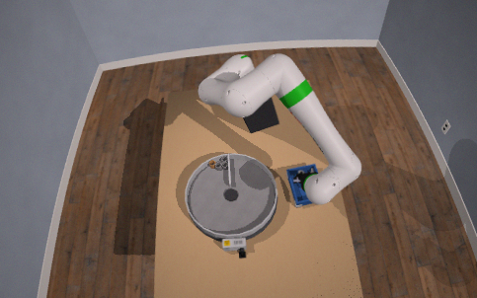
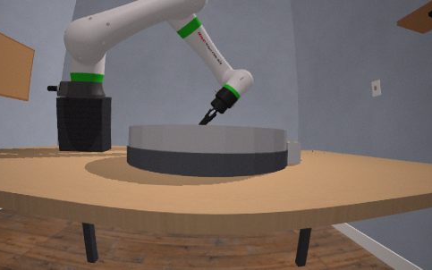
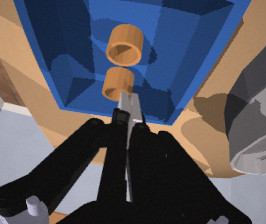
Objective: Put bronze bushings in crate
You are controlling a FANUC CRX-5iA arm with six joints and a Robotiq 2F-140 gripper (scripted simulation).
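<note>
The blue crate lies 40 mm ahead of my hand, 20 mm to the left of it and 50 mm below it. The rest, counted from my hand: grey turning table (70 mm ahead, 340 mm to the right, 20 mm below).
</note>
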